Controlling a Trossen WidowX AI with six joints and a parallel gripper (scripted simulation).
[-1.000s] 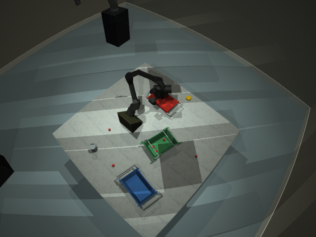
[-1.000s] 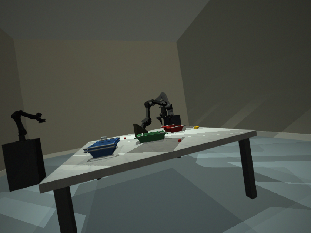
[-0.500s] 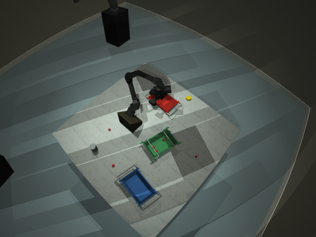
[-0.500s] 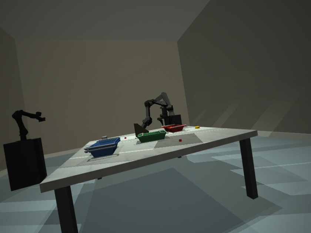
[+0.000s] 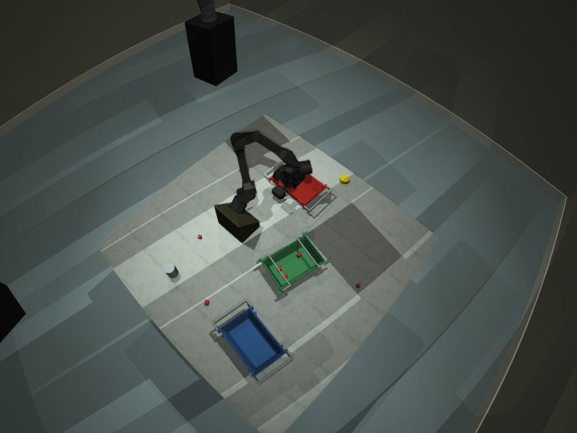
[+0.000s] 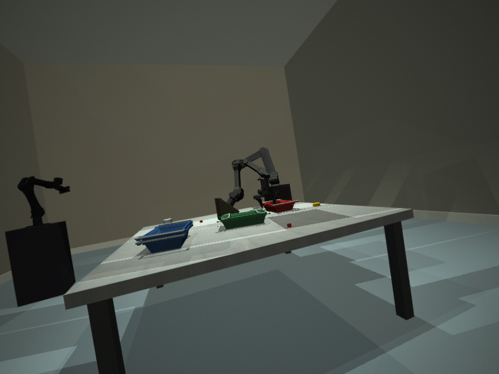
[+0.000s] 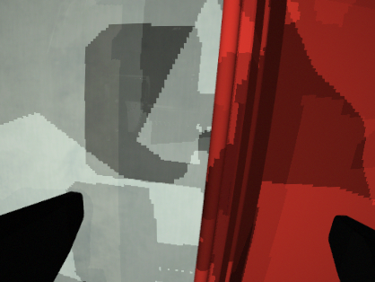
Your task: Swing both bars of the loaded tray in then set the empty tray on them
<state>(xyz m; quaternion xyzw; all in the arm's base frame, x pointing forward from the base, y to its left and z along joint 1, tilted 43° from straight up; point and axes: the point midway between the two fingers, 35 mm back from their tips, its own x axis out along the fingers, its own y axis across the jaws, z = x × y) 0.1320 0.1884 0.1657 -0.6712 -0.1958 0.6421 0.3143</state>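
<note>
Right now my gripper tip is 10 mm short of the red tray, 80 mm to the right of it and 10 mm below it. The rest, counted from my gripper tip: yellow disc: 180 mm ahead, 280 mm to the left, 30 mm below; then grey cylinder: 200 mm behind, 670 mm to the right.
</note>
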